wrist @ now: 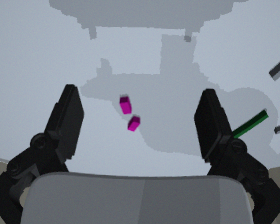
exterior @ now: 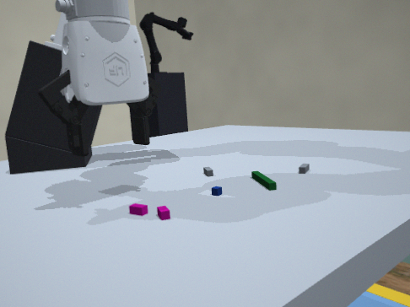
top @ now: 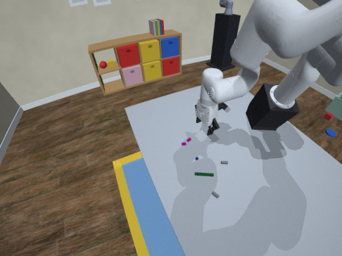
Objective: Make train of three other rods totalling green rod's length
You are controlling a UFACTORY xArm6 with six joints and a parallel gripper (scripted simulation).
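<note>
Right now the blue rod is 11 cm ahead of my hand, 8 cm to the left of it and 7 cm below it. From my hand the other things lie so: green rod: 13 cm ahead, 16 cm to the left, 7 cm below.
</note>
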